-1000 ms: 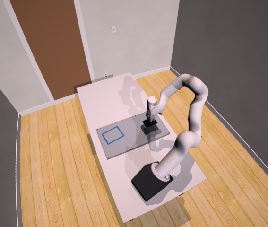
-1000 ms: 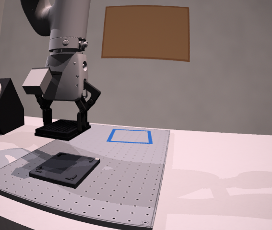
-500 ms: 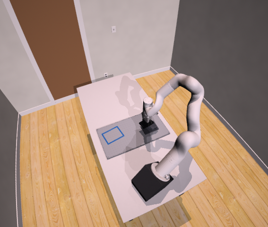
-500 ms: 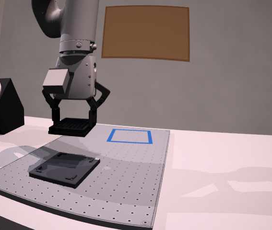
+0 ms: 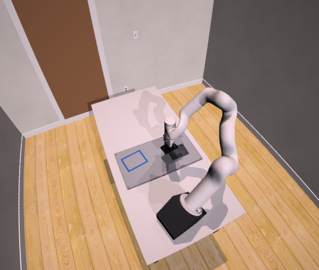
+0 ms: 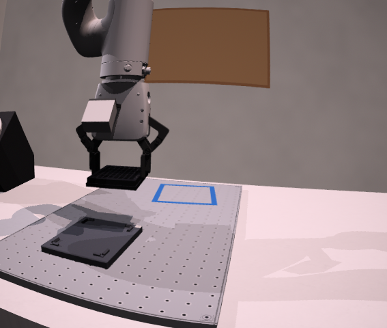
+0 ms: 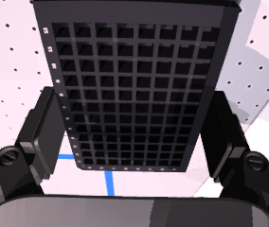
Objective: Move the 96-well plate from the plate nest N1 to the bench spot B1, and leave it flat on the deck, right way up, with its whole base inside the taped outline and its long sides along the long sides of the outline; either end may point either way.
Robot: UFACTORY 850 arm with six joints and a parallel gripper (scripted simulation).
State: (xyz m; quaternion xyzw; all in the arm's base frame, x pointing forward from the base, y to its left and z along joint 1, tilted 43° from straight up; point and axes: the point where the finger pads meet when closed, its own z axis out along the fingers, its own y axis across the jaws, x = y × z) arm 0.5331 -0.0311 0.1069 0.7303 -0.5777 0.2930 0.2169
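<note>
Right now my hand is 100 mm above the plate nest N1, 80 mm to the left of it and 20 mm past it. Round my hand: black 96-well plate (10 mm below).
</note>
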